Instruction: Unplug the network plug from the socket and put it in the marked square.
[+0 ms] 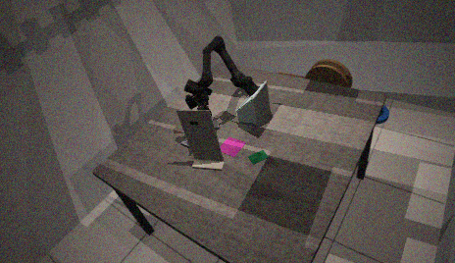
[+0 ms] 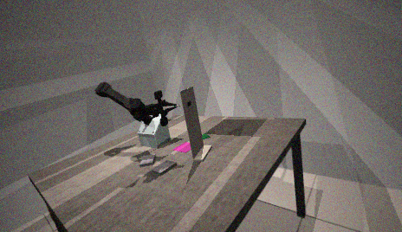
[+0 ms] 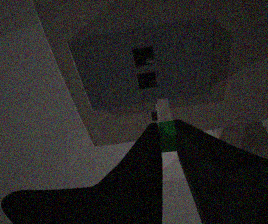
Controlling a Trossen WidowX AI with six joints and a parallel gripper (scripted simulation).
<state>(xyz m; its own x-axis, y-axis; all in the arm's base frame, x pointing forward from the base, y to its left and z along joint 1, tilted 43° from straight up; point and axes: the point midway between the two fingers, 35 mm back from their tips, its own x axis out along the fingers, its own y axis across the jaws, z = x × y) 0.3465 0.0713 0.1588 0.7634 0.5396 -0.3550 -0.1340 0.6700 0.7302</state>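
My gripper tip is 28 cm above the pink patch, 8 cm past it and 7 cm to the right of it. Also, from my gripper tip: upright grey panel 11 cm below, 7 cm ahead, 3 cm to the left.
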